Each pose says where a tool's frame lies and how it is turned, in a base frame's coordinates. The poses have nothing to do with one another.
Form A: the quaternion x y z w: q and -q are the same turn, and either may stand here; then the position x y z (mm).
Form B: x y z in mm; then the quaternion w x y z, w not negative. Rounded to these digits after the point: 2 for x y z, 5 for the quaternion.
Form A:
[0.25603, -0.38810, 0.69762, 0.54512, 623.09, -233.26, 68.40]
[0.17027, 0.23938, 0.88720, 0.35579, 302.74, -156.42, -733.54]
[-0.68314, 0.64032, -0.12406, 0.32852, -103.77, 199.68, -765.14]
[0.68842, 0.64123, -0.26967, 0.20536, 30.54, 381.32, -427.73]
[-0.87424, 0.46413, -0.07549, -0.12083, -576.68, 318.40, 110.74]
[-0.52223, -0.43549, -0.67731, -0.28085, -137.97, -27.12, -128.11]
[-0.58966, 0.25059, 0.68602, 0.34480, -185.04, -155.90, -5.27]
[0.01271, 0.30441, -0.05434, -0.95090, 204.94, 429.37, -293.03]
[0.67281, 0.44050, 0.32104, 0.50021, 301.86, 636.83, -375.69]
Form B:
[623.09, -233.26, 68.40, 0.54512, 0.25603, -0.38810, 0.69762]
[302.74, -156.42, -733.54, 0.35579, 0.17027, 0.23938, 0.88720]
[-103.77, 199.68, -765.14, 0.32852, -0.68314, 0.64032, -0.12406]
[30.54, 381.32, -427.73, 0.20536, 0.68842, 0.64123, -0.26967]
[-576.68, 318.40, 110.74, 0.12083, 0.87424, -0.46413, 0.07549]
[-137.97, -27.12, -128.11, 0.28085, 0.52223, 0.43549, 0.67731]
[-185.04, -155.90, -5.27, 0.34480, -0.58966, 0.25059, 0.68602]
[204.94, 429.37, -293.03, 0.95090, -0.01271, -0.30441, 0.05434]
[301.86, 636.83, -375.69, 0.50021, 0.67281, 0.44050, 0.32104]

